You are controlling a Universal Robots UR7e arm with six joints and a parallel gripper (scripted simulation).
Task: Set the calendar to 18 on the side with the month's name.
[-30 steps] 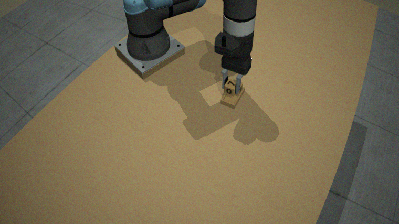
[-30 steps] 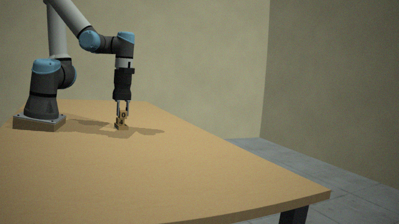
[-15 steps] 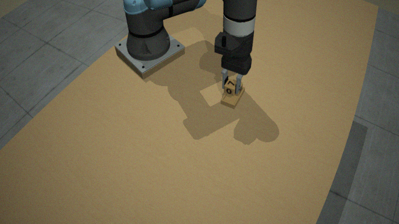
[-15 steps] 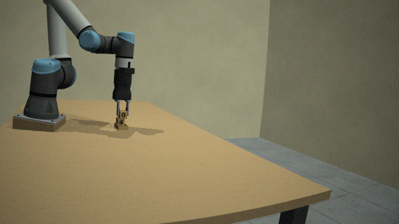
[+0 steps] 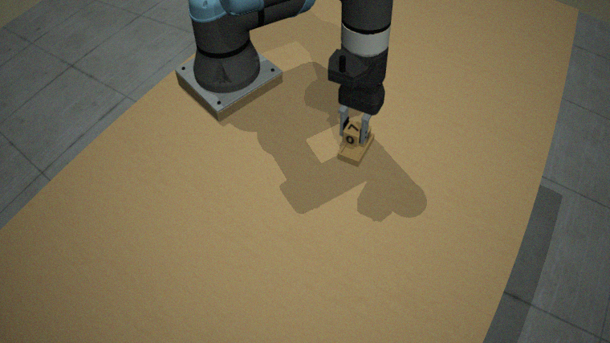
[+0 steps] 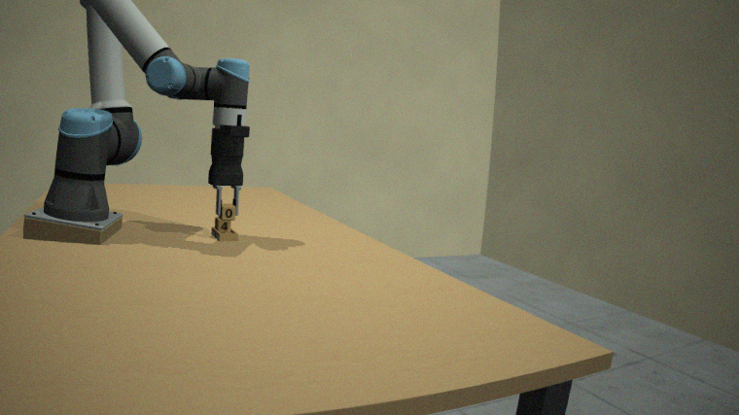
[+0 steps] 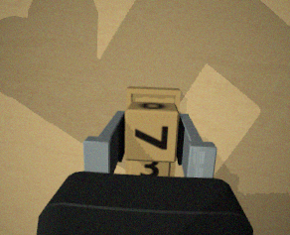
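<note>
Right now my hand is 60 mm above the wooden tray, 20 mm to the right of it and 10 mm past it.
</note>
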